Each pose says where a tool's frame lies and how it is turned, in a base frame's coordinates. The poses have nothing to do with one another.
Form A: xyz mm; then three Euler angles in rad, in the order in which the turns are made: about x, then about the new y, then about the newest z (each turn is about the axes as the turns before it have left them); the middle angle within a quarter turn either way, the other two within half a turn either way.
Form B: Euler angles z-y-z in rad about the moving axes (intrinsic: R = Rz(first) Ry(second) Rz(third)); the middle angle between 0 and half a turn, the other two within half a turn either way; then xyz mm. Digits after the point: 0 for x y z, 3 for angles.
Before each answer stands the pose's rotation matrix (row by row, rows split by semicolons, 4 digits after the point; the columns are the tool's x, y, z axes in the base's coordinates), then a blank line. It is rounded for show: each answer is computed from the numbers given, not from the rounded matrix.
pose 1, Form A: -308, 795, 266, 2.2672, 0.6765, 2.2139
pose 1, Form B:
-0.4676 -0.6240 0.6261; -0.8013 0.0003 -0.5982; 0.3731 -0.7814 -0.5002

-0.763, 2.095, -2.016, -308, 795, 266
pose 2, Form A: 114, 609, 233, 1.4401, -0.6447, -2.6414
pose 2, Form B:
-0.7014 0.3833 -0.6010; 0.4603 -0.4001 -0.7925; -0.5442 -0.8324 0.1042

-2.220, 1.466, -0.992, 114, 609, 233
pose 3, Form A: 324, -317, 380, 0.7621, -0.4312, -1.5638
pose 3, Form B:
0.0064 0.9084 -0.4180; -0.7254 -0.2835 -0.6272; -0.6883 0.3072 0.6572

-2.159, 0.854, 0.420, 324, -317, 380
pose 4, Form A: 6, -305, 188, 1.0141, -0.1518, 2.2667
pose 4, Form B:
-0.6337 -0.7586 -0.1512; 0.4878 -0.2402 -0.8392; 0.6004 -0.6056 0.5223

-1.749, 1.021, -2.352, 6, -305, 188
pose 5, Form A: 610, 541, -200, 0.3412, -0.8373, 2.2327
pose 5, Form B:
-0.4115 -0.5281 -0.7428; 0.8961 -0.3831 -0.2240; -0.1663 -0.7579 0.6309

-2.849, 0.888, -1.355, 610, 541, -200
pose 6, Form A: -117, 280, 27, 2.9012, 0.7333, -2.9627
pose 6, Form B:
-0.7311 0.1322 0.6693; 0.0160 0.9841 -0.1769; -0.6821 -0.1186 -0.7216

-0.258, 2.377, -0.172, -117, 280, 27
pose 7, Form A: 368, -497, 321, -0.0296, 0.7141, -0.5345
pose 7, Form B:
0.6503 0.3850 0.6549; -0.5259 0.8503 0.0224; -0.5483 -0.3590 0.7554

0.034, 0.715, -0.580, 368, -497, 321
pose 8, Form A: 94, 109, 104, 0.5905, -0.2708, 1.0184
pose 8, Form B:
0.5056 -0.8202 -0.2675; 0.6290 0.5627 -0.5365; 0.5906 0.1030 0.8004

-2.033, 0.643, 2.969, 94, 109, 104
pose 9, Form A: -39, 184, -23, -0.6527, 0.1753, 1.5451
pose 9, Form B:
0.0253 -0.9843 0.1744; 0.7915 0.1263 0.5980; -0.6107 0.1229 0.7823

1.287, 0.672, 0.199, -39, 184, -23
